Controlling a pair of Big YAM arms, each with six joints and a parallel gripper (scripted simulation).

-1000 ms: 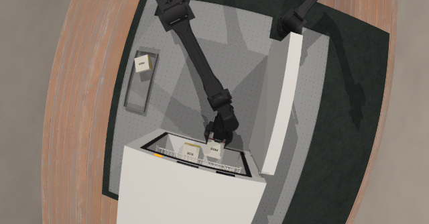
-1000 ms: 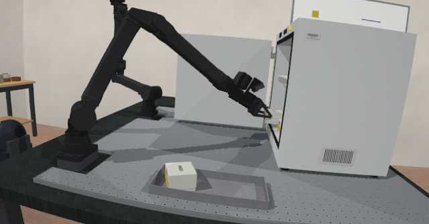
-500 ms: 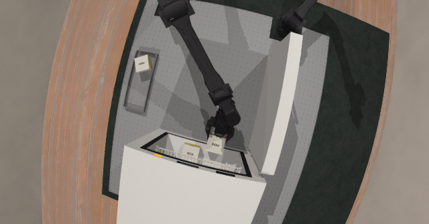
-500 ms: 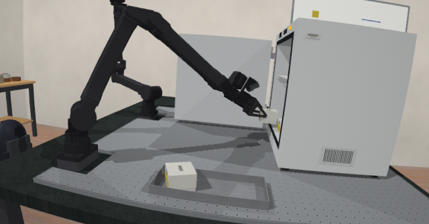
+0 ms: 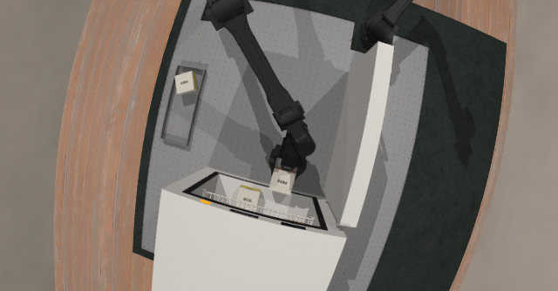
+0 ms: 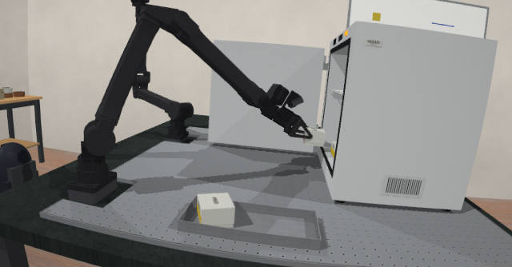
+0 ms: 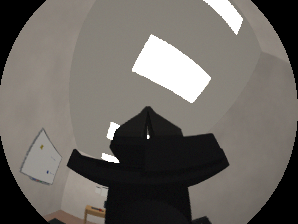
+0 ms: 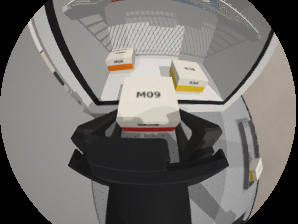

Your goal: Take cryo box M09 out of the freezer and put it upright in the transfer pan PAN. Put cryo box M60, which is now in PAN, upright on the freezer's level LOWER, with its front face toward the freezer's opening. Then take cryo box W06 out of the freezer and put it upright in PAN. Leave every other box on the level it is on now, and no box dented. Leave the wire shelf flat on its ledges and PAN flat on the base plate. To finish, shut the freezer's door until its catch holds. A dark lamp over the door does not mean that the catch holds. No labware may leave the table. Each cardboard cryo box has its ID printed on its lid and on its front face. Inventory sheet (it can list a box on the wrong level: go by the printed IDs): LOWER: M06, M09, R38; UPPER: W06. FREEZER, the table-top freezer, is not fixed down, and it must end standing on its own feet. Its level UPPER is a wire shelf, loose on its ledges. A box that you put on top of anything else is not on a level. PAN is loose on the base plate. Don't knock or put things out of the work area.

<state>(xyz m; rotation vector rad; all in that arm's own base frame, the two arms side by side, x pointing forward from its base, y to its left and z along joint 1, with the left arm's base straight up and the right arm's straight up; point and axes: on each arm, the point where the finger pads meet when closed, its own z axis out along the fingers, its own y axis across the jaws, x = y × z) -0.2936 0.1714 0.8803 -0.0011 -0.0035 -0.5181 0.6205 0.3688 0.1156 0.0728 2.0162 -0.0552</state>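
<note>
Right now the grey pan is 16 cm behind my right hand, 45 cm to the right of it and 13 cm below it. The rest, counted from my right hand: freezer door: 18 cm behind, 20 cm to the left, 14 cm above; then white cryo box: 24 cm behind, 44 cm to the right, 10 cm below.
</note>
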